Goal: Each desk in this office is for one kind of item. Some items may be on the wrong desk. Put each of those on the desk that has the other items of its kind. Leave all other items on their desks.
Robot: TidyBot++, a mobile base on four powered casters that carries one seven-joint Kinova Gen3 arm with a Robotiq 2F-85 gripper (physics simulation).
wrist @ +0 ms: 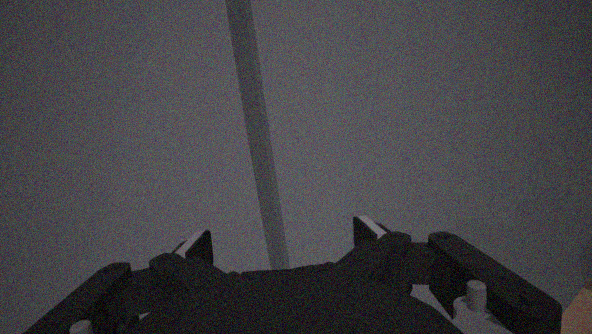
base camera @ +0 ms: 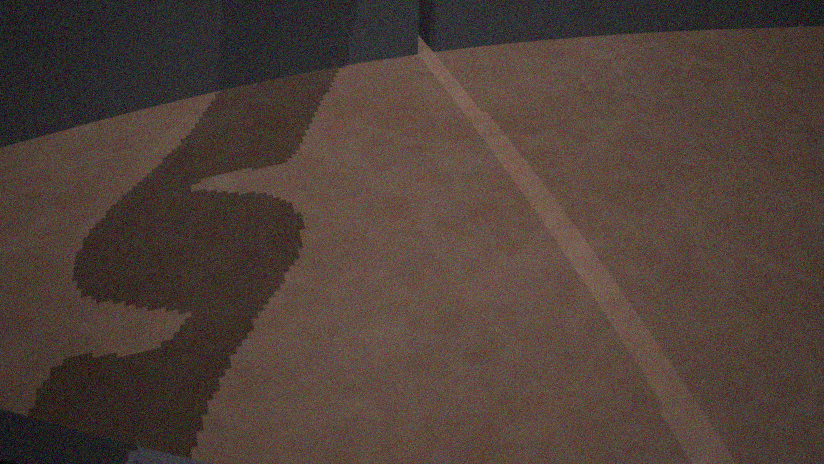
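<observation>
My gripper is open in the wrist view, its two fingertips wide apart at the lower middle. Between and beyond the fingers shows a plain grey wall. No desk and no item shows in either view.
The grey wall fills most of the wrist view and runs along the top of the base view. A darker strip crosses it. The brown floor carries a lighter line and the robot's dark shadow.
</observation>
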